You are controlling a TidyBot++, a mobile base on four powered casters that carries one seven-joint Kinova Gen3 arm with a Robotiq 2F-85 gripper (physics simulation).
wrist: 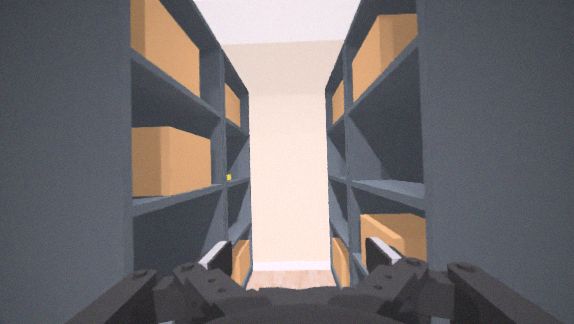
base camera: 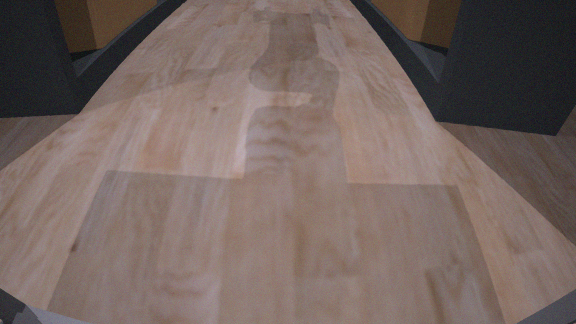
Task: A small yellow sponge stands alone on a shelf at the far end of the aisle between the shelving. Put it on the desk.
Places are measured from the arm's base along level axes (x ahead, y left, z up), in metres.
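Pixels of known places: gripper, fingertip midpoint: (wrist: pixel 298 254).
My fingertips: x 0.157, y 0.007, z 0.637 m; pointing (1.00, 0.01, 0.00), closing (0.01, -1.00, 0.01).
Observation:
Ahead of a thing's pixels: the offset from my fingertips to its top centre. Level surfaces: height alone.
The small yellow sponge @[0.002 m up, 1.870 m ahead, 0.655 m left] (wrist: pixel 229 177) shows in the wrist view as a tiny yellow patch on a middle shelf of the left shelving (wrist: pixel 224 150), in the far bay just past an upright. Part of it may be hidden behind that upright. My gripper (wrist: pixel 298 254) is open with nothing between its fingers; it points down the aisle, well short of the sponge. The sponge does not show in the base camera view. The desk does not show in either view.
Dark shelving stands on both sides, its near ends at the left (base camera: pixel 35 60) and right (base camera: pixel 505 65). Cardboard boxes @[0.227 m up, 0.948 m ahead, 0.645 m left] (wrist: pixel 187 160) @[0.684 m up, 1.053 m ahead, 0.498 m right] (wrist: pixel 382 55) stand on several shelves. The wooden floor @[1.034 m down] (base camera: pixel 165 150) runs between them to a pale end wall (wrist: pixel 290 175).

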